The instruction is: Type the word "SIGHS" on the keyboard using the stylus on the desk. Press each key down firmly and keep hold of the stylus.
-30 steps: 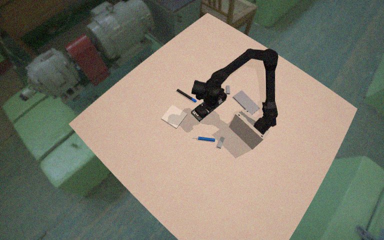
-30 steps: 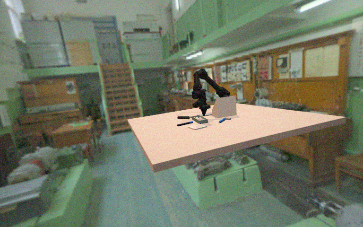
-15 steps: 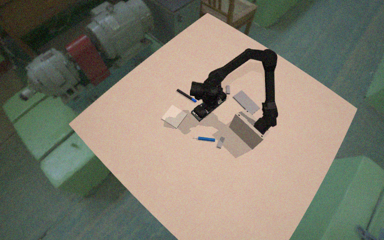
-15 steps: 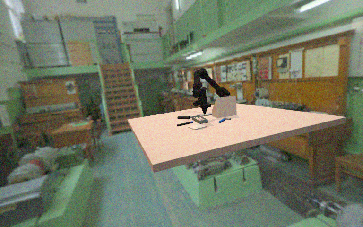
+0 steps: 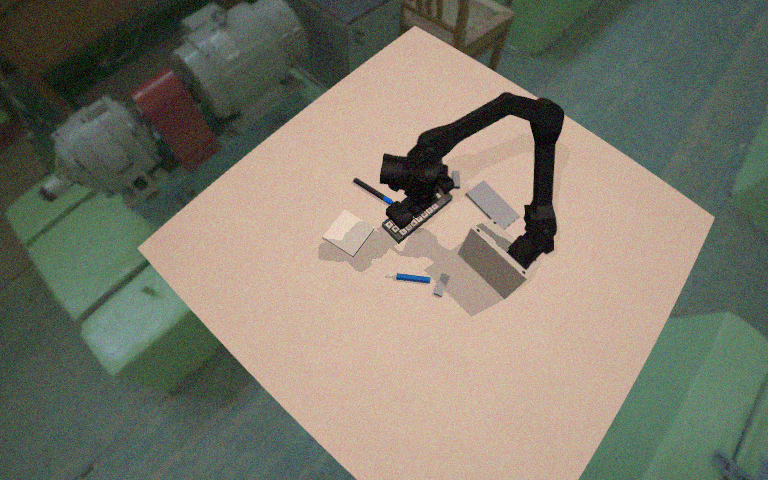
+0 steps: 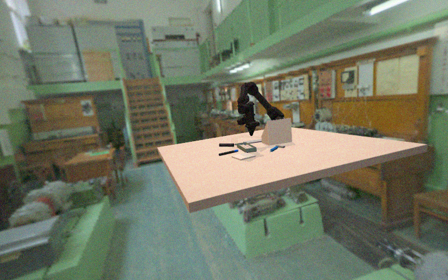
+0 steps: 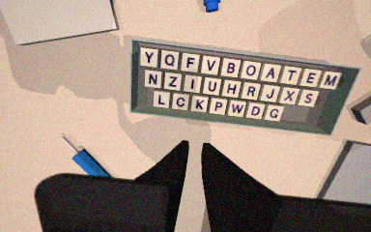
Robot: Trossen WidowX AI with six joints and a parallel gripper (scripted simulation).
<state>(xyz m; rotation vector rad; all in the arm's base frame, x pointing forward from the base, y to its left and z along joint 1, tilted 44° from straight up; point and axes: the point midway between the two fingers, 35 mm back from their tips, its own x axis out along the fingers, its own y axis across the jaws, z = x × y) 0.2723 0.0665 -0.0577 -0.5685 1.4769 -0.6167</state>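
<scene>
Now: gripper tip 130 mm to the right of the stylus, 90 mm above it and 80 mm past it. The rest, counted from my gripper tip: stylus tip: 150 mm to the left, 90 mm below, 60 mm behind; then small grey block: 170 mm behind, 90 mm below, 70 mm to the left; then pen: 140 mm ahead, 90 mm below.
</scene>
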